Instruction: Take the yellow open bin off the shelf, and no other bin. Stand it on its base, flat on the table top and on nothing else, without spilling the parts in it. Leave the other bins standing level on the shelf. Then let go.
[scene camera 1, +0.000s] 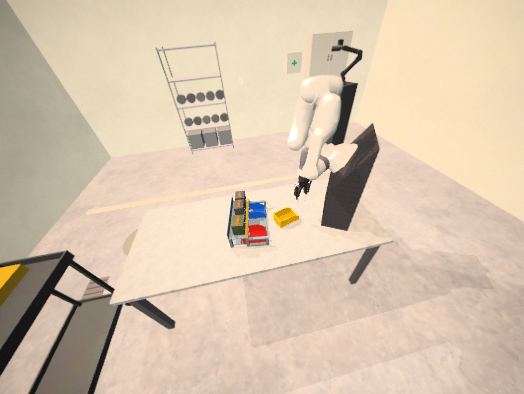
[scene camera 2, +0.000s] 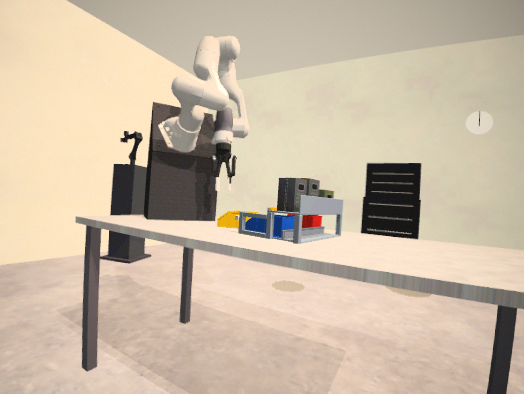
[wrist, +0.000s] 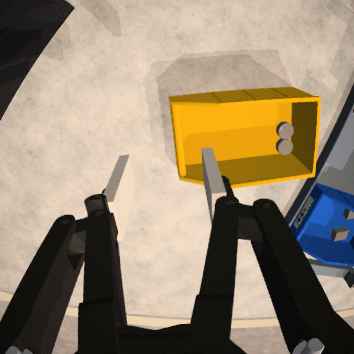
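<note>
The yellow open bin (scene camera 1: 286, 218) (scene camera 2: 230, 219) (wrist: 230, 125) stands on its base on the table top (scene camera 1: 185, 240) (scene camera 2: 425, 250), apart from the shelf (scene camera 1: 267, 220) (scene camera 2: 298, 229), on the side towards the robot's base. In the wrist view two round grey parts (wrist: 285, 138) lie inside it. My gripper (scene camera 1: 301, 196) (scene camera 2: 224, 185) (wrist: 166, 167) is partly open and empty, well above the table and the bin. A blue bin (scene camera 1: 257, 210) (scene camera 2: 283, 225) (wrist: 327, 225) and a red bin (scene camera 1: 257, 232) (scene camera 2: 313, 221) sit in the shelf and look level.
Dark and olive boxes (scene camera 1: 238, 224) (scene camera 2: 288, 194) stand on top of the shelf. Behind the bin, the dark mounting block (scene camera 1: 345, 195) (scene camera 2: 182, 185) of the arm rises beside the table. A black frame rack (scene camera 1: 67, 256) with a yellow item is at the lower left in the first scene view.
</note>
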